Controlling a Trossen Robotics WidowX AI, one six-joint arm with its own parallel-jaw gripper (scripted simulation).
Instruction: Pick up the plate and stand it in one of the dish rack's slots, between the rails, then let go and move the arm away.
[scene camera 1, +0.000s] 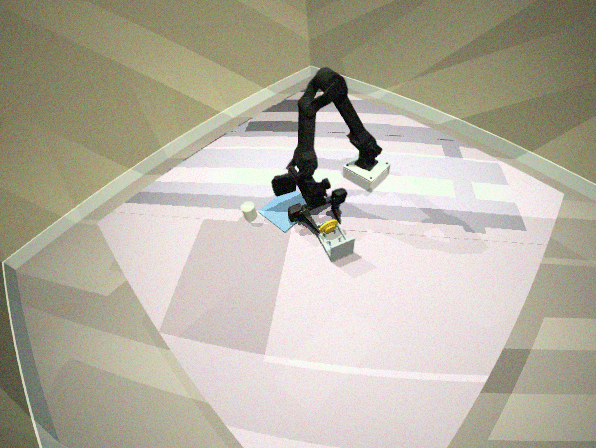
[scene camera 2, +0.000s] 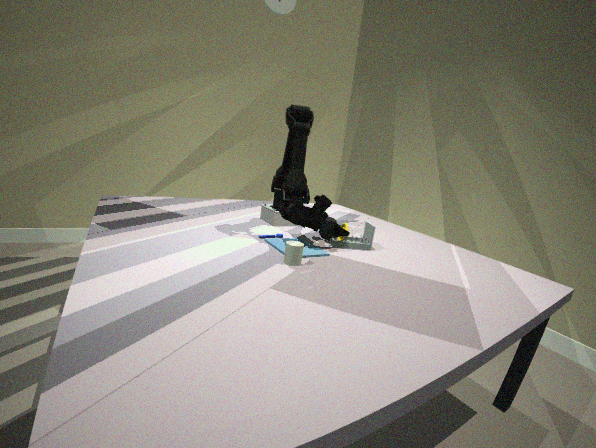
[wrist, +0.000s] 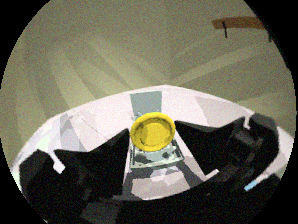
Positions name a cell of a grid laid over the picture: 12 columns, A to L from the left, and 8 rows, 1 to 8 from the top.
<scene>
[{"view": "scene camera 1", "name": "gripper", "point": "G5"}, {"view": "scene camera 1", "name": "grey dish rack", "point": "G5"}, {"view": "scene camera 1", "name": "blue mat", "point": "F4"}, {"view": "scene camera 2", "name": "gripper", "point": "G5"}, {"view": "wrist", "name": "gripper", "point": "G5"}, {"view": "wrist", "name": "yellow plate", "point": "G5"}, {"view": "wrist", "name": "grey dish rack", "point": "G6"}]
</scene>
